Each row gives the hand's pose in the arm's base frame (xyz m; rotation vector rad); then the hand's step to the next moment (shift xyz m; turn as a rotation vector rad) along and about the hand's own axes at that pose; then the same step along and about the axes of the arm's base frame.
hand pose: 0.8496 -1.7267 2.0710 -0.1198 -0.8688 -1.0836
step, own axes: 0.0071 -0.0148 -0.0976 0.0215 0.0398 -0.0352
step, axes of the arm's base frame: 0.0438 -0.0597 -0.0657 0.0558 -0.0128 0.0032
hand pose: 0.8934 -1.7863 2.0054 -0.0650 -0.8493 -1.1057
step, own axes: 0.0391 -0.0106 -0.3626 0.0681 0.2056 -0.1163
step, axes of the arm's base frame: 0.2046 -0.1956 -0.2302 0.2433 -0.0045 0.0348
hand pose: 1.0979 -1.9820 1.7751 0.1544 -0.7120 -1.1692
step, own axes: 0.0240 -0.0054 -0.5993 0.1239 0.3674 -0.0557
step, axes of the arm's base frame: 0.3506 -0.1698 -0.4560 0.3464 0.0272 0.1808
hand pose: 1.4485 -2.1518 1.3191 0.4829 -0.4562 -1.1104
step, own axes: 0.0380 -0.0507 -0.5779 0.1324 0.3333 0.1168
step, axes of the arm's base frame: 0.3077 0.0270 -0.4925 0.2261 -0.0170 0.3014
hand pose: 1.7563 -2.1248 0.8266 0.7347 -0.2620 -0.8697
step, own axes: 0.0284 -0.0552 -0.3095 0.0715 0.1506 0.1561
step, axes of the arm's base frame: 0.1369 0.1025 -0.2654 0.0588 -0.0660 0.2106
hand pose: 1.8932 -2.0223 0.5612 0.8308 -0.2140 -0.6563
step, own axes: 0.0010 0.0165 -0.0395 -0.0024 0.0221 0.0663
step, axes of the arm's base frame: 0.0250 0.0318 -0.0142 -0.0198 -0.0284 0.0608
